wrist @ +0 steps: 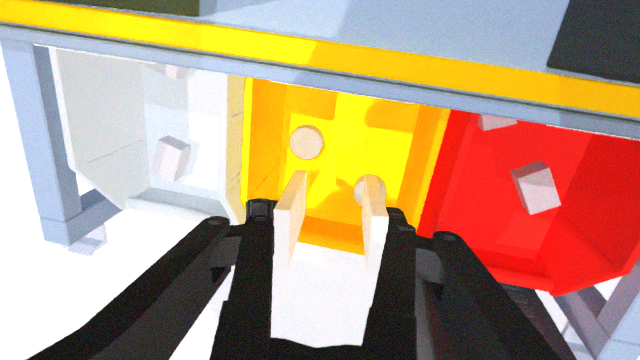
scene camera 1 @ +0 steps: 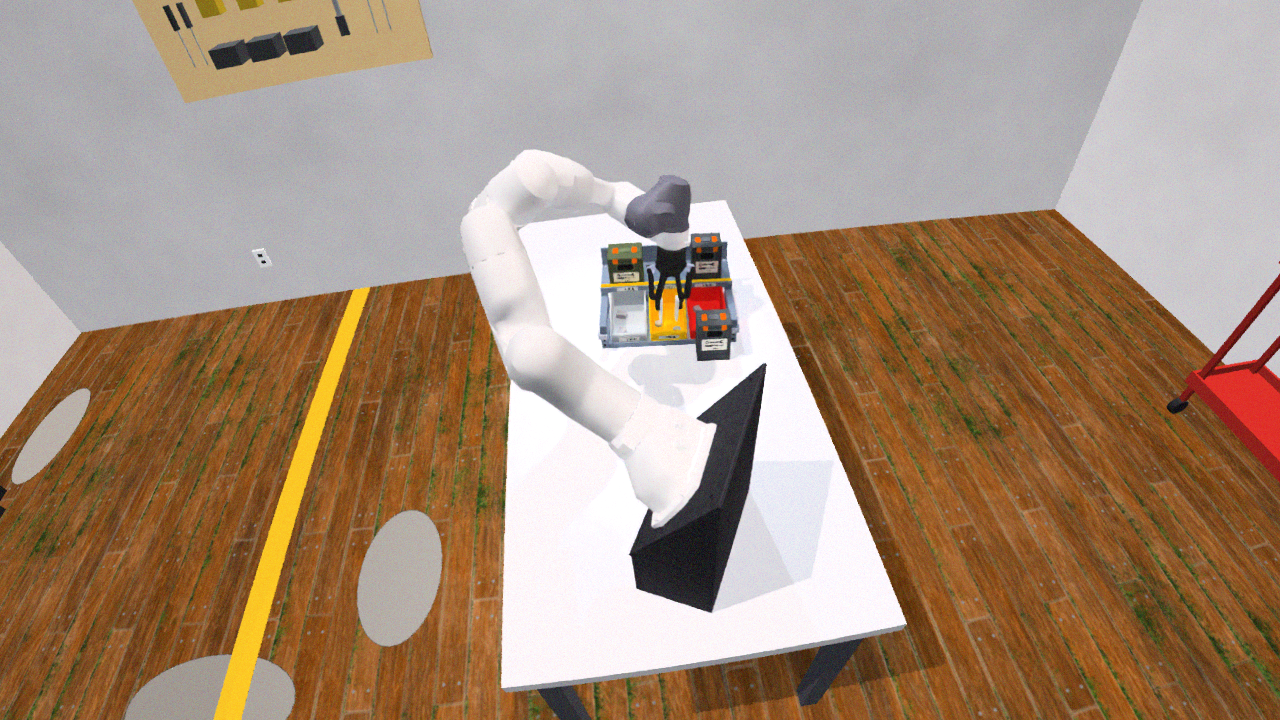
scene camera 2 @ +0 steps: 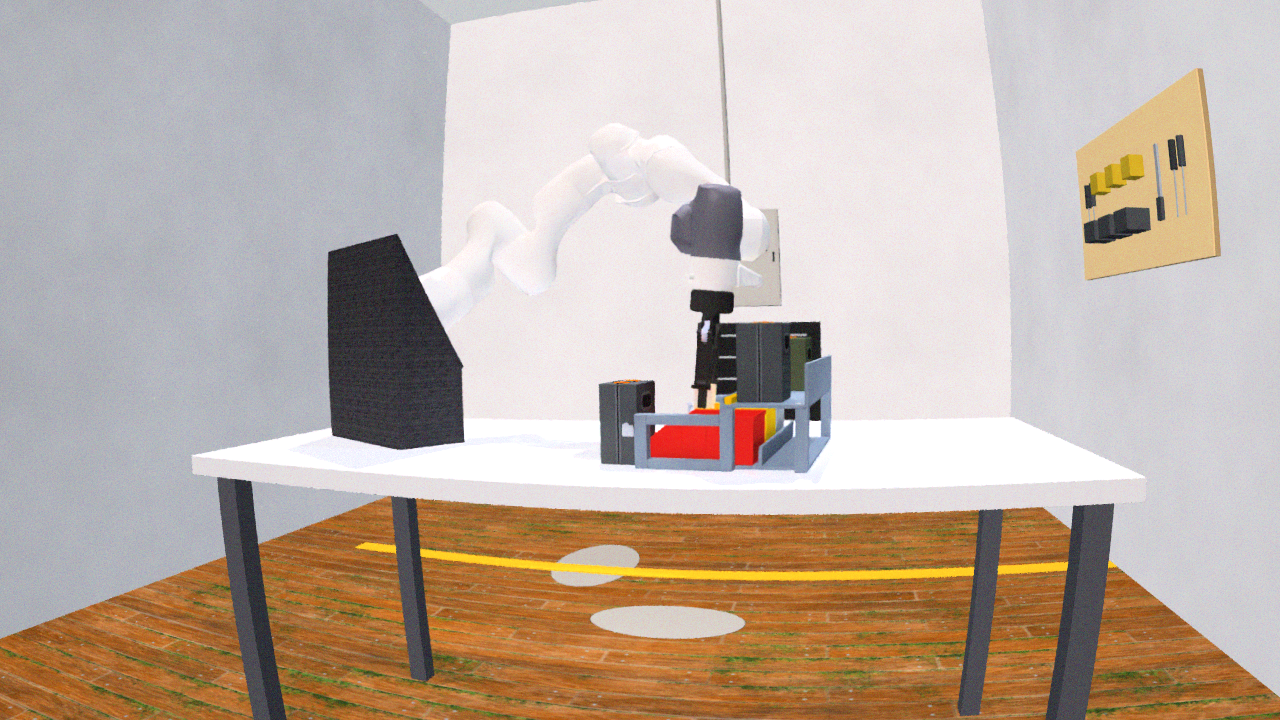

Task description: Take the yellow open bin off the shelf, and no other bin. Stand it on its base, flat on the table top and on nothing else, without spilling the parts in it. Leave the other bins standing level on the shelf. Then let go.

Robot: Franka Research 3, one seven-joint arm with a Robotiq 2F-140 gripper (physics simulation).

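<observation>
The yellow bin (scene camera 1: 669, 334) (scene camera 2: 769, 420) (wrist: 350, 135) stands on the lower level of the grey-blue shelf (scene camera 2: 801, 438) (wrist: 27, 120), between the white bin (scene camera 1: 626, 317) (wrist: 110, 115) and the red bin (scene camera 1: 706, 295) (scene camera 2: 689, 441) (wrist: 570, 165). A round part (wrist: 306, 142) lies in it. A second round part (wrist: 358, 191) is partly hidden by a finger. My gripper (scene camera 1: 668, 320) (scene camera 2: 705, 399) (wrist: 334, 194) is partly open and empty. It points down over the yellow bin's front half, with both fingertips between its side walls in the wrist view. Their exact height against the rim is unclear.
A green box (scene camera 1: 624, 264) (scene camera 2: 799, 358) and a dark box (scene camera 1: 706, 257) (scene camera 2: 760, 362) stand on the upper shelf level. Another dark box (scene camera 1: 713, 342) (scene camera 2: 617, 425) stands on the white table (scene camera 1: 572, 617) (scene camera 2: 939, 461) by the red bin's front. The shelf's yellow-edged board overhangs the bins' backs.
</observation>
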